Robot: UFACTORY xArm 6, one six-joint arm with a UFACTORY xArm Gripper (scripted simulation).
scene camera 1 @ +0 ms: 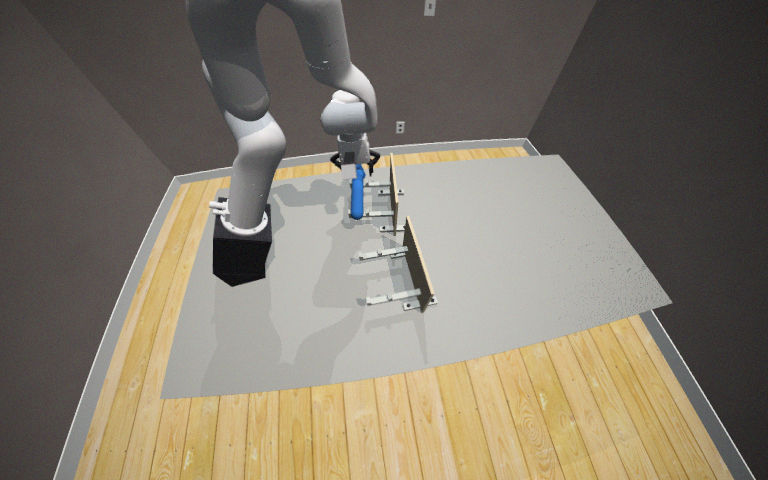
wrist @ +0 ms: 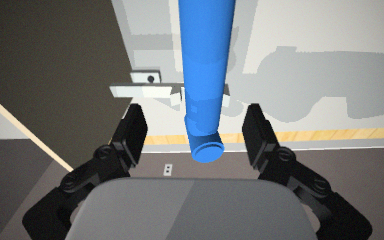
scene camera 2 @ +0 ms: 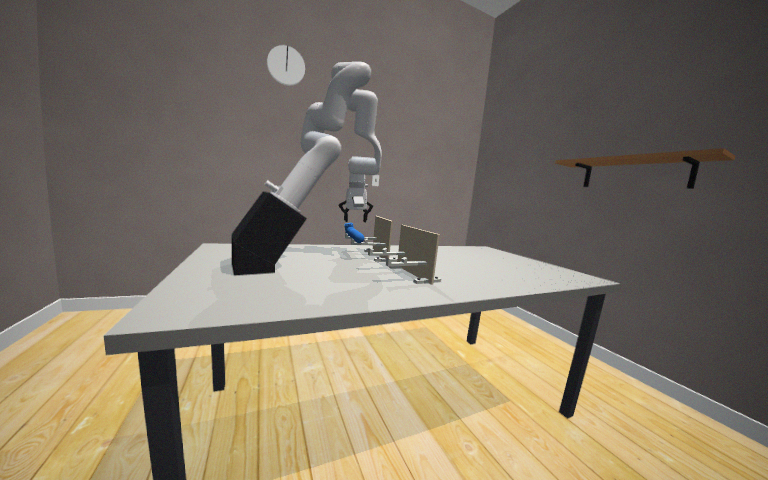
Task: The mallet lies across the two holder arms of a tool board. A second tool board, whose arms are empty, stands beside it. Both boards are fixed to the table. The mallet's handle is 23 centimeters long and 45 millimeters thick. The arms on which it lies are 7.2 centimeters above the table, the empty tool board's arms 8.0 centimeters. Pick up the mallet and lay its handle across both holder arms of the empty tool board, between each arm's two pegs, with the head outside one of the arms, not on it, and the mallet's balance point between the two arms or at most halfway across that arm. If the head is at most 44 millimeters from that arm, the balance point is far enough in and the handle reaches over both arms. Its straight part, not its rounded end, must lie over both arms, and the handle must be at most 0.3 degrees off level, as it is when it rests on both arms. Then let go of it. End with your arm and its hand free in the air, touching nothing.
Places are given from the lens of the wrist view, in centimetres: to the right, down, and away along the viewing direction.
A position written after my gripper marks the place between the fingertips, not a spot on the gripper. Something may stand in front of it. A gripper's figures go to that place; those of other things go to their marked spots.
my gripper (wrist: 194, 116): 0, 0, 13
tool board (wrist: 69, 99): -12, -2, 15
